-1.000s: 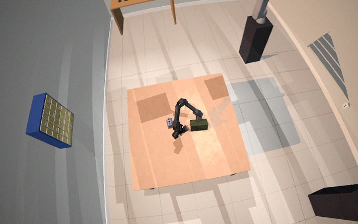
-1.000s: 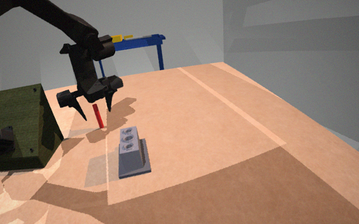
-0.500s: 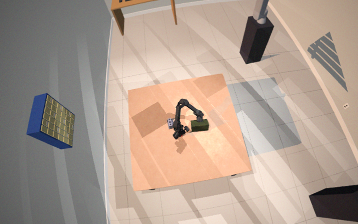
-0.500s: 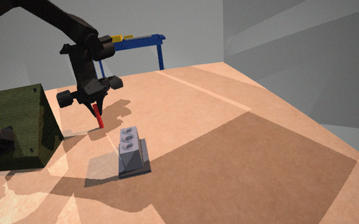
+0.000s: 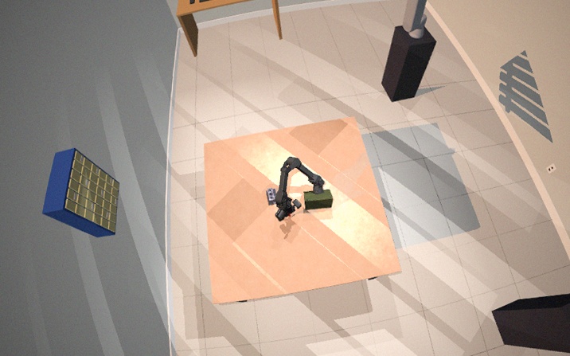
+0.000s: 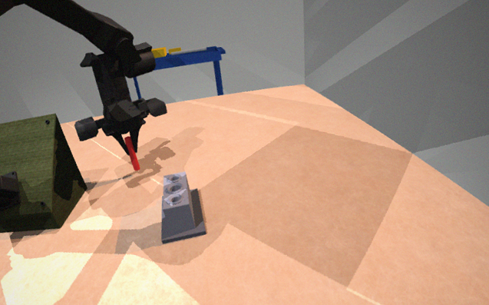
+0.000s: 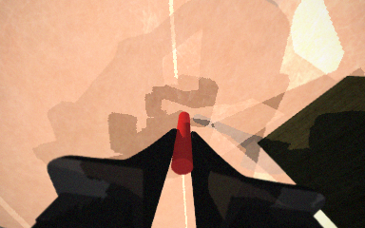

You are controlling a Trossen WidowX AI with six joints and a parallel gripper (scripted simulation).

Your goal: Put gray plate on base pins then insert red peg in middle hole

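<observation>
Now: the gray plate 18 cm to the right of my gripper tip, 9 cm ahead of it and 1 cm below it. Round my gripper tip: gray base (18 cm to the right, 9 cm ahead, 4 cm below); then red peg (right at my gripper tip).
</observation>
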